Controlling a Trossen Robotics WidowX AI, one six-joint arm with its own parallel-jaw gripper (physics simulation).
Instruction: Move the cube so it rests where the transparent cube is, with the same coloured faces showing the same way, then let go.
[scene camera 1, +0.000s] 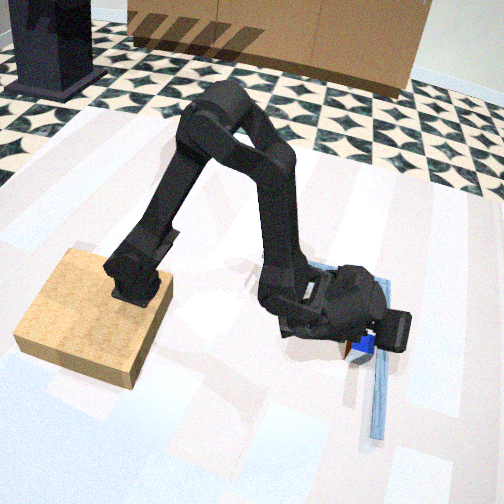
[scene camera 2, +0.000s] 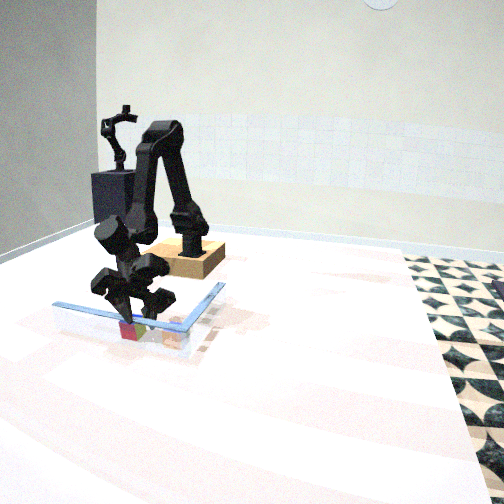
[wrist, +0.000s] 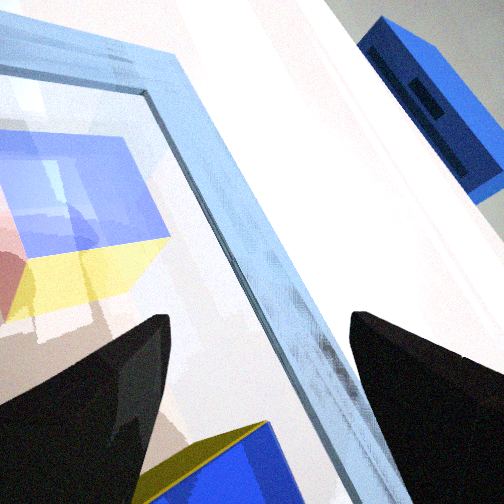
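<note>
The cube (scene camera 1: 363, 343) (scene camera 2: 131, 331) (wrist: 235, 470) has blue and yellow faces in the wrist view and red and green faces in scene camera 2. My gripper (scene camera 1: 361, 351) (scene camera 2: 136, 319) (wrist: 257, 320) is shut on it, one dark finger at each side, low over the white table. The transparent cube (wrist: 75, 220) (scene camera 2: 173, 340) shows pale blue, yellow and red faces. It stands just ahead of the held cube, inside the corner of a light blue frame (scene camera 1: 380, 400) (scene camera 2: 205, 300) (wrist: 240, 220). The arm hides it in scene camera 1.
The arm's base stands on a wooden block (scene camera 1: 75, 320) (scene camera 2: 202, 264). A dark pedestal (scene camera 1: 50, 45) (scene camera 2: 110, 195) and a brown cabinet (scene camera 1: 300, 35) stand beyond the table. A blue box (wrist: 440, 110) shows far off in the wrist view.
</note>
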